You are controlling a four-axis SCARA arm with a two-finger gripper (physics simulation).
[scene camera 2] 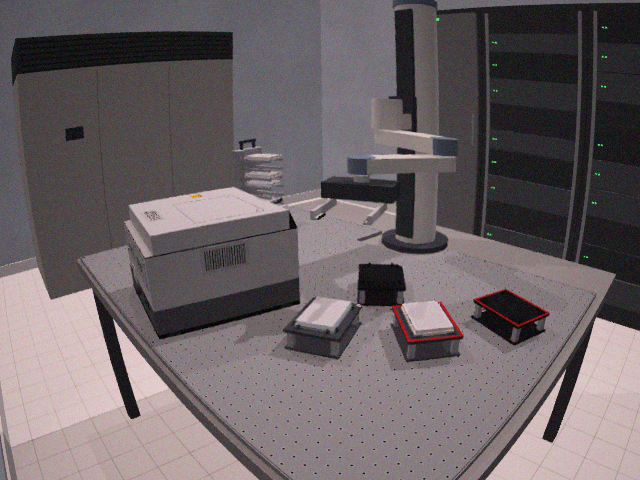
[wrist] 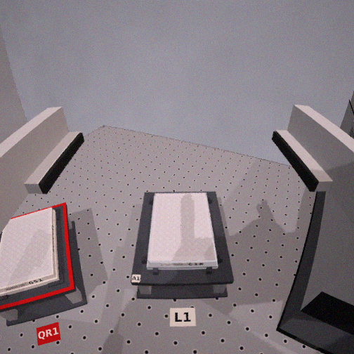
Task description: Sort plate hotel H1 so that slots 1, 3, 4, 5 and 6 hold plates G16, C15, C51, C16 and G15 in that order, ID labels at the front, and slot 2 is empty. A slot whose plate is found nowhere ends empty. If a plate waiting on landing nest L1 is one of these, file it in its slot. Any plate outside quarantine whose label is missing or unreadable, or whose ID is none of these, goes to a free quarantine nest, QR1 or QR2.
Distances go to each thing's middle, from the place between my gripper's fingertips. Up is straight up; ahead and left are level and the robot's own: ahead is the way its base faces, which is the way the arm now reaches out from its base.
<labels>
I see the large instrument (scene camera 2: 175, 279) 170 mm ahead of my hand, 330 mm to the right of it and 150 mm below it.
</labels>
